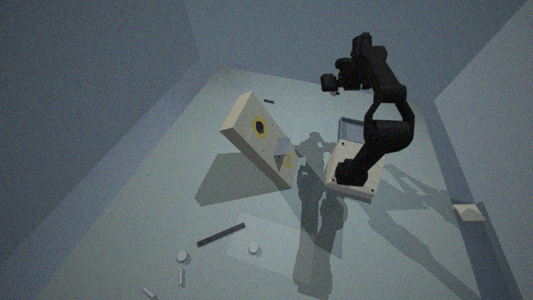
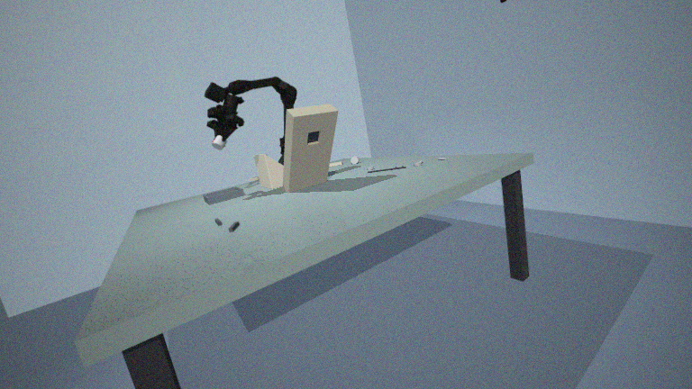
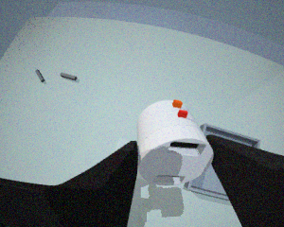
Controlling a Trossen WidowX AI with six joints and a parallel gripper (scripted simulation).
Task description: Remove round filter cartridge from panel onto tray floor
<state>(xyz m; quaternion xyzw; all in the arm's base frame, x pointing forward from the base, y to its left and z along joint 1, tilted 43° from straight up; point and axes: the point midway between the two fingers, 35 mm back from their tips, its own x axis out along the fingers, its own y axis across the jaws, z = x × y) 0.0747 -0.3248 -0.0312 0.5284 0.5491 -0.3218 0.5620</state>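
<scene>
Right now my gripper tip is 160 mm past the grey tray, 10 mm to the left of it and 240 mm above it. From my gripper tip the other things lie so: beige service panel: 230 mm ahead, 270 mm to the left, 100 mm below; then round filter cartridge: right at my gripper tip.
</scene>
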